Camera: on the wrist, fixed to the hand. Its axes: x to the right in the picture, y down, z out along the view.
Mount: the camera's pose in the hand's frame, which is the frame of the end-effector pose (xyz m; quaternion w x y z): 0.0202 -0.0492 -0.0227 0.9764 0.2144 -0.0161 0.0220
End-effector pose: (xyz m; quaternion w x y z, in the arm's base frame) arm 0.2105 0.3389 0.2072 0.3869 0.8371 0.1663 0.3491
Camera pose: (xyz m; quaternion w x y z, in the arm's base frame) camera 0.2081 0.3938 0.1892 0.1933 0.9096 0.2126 0.3002
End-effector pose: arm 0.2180 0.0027 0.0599 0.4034 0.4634 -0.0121 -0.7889
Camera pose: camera 0.1991 0.0308 0.0130 0.3117 0.5260 -0.1976 -0.7663
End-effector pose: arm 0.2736 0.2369 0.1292 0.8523 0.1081 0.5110 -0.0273
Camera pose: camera 0.2559 0.1950 0.0935 0.8178 0.2991 0.4770 -0.1192
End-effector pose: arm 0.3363 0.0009 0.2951 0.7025 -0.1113 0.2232 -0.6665
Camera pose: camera 0.2824 -0.0201 0.2942 0.7280 0.0361 0.0662 -0.6814
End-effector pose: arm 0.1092 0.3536 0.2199 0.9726 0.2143 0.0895 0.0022
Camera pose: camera 0.1234 0.3192 0.1756 0.9051 0.4198 0.0675 0.0009
